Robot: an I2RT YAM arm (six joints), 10 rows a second.
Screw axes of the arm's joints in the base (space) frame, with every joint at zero. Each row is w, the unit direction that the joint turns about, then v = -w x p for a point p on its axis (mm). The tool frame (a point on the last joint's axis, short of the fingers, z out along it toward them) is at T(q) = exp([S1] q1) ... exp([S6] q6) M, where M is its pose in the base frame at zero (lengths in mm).
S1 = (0, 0, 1, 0, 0, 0)
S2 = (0, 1, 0, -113.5, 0, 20)
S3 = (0, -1, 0, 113.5, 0, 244)
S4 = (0, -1, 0, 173.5, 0, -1)
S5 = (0, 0, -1, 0, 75, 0)
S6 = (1, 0, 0, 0, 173.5, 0)
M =
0 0 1 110.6
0 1 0 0
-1 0 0 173.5
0 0 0 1
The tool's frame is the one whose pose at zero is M.
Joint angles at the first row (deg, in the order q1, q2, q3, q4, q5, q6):
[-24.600, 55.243, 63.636, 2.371, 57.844, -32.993]
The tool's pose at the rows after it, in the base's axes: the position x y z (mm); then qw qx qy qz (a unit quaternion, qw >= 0):
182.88 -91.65 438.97 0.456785 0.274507 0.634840 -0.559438
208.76 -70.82 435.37 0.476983 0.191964 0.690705 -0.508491
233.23 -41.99 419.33 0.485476 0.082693 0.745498 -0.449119
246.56 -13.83 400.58 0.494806 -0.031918 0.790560 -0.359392
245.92 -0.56 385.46 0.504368 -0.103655 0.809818 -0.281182
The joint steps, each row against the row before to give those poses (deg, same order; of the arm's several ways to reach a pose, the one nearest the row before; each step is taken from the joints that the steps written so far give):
[6.251, 1.663, 2.144, -6.841, -2.120, 1.967]
[6.798, 3.429, 3.342, -6.841, -4.939, 1.683]
[7.388, 2.929, 0.679, -5.335, -6.294, 0.022]
[5.550, 1.639, -0.308, -5.593, -10.712, 1.049]
[1.793, -0.785, -2.271, -2.165, -10.272, 0.677]

